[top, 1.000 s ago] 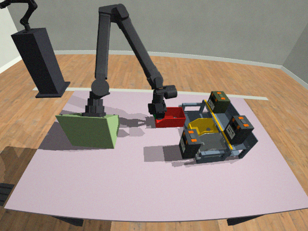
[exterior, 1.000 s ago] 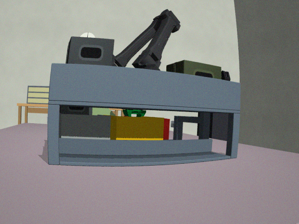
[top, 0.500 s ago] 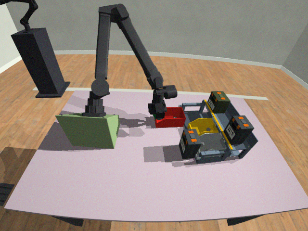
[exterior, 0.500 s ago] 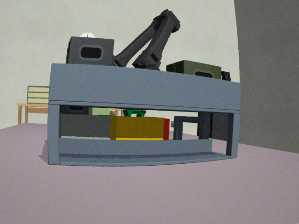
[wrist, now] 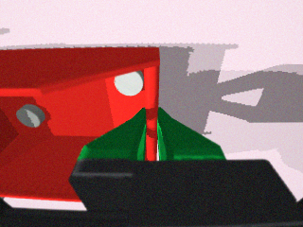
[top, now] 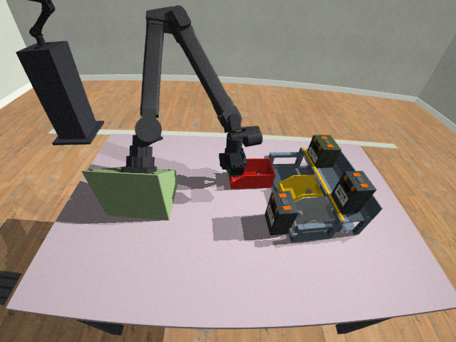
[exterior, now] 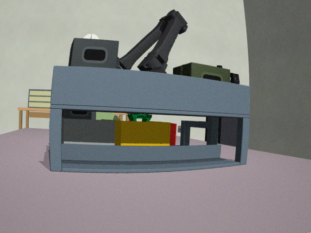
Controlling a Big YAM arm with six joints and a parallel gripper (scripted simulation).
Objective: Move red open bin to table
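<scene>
My gripper is now 8 cm short of the red open bin and 1 cm below it. The rest, counted from my hand: grey bin: 28 cm ahead, 21 cm to the right, 1 cm above; yellow bin: 28 cm ahead, 10 cm to the right, 1 cm above.
</scene>
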